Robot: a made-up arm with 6 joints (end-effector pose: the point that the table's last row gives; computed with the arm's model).
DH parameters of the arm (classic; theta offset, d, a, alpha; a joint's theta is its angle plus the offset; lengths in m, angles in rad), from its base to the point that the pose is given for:
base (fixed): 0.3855 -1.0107 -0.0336 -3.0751
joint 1: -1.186 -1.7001 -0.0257 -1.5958
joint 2: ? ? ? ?
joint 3: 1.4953 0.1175 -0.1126 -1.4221
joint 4: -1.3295 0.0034 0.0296 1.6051
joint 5: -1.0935 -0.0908 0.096 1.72
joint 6: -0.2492 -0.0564 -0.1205 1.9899
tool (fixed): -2.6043 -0.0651 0 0
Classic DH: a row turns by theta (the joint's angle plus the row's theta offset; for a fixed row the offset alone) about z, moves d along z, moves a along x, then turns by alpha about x.
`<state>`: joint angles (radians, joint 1 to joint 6).
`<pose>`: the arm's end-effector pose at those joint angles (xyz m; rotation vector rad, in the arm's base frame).
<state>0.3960 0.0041 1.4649 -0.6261 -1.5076 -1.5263</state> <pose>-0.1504 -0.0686 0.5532 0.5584 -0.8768 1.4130</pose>
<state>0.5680 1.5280 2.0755 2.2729 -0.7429 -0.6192</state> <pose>-0.0582 0.1199 0.5638 0.6539 0.3606 0.2204</pose>
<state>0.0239 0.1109 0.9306 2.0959 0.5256 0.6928</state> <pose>0.0628 -0.1846 0.5287 -1.5763 0.5607 -0.0629</pose>
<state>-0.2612 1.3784 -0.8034 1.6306 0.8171 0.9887</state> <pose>-0.1351 0.2051 0.6036 -0.6439 -0.6344 1.9225</pose>
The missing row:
joint 2: 1.5091 -0.0983 -0.231 -1.5708
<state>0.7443 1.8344 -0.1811 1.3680 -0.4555 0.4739</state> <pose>0.1597 0.1203 0.6877 -0.5095 -0.4469 1.4948</pose>
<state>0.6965 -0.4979 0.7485 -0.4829 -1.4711 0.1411</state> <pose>-0.1658 -0.2984 0.6401 0.3968 -1.3637 -0.7532</pose>
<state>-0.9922 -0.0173 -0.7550 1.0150 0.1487 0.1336</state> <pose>0.1122 -0.2424 0.3778 1.7751 -0.2930 -1.6202</pose>
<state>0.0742 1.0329 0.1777 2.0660 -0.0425 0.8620</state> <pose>0.0847 0.0863 0.5208 -0.3989 0.2905 1.3238</pose>
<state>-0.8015 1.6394 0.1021 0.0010 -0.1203 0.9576</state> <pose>-0.2496 -0.0086 0.5526 -0.7799 -2.6019 1.5327</pose>
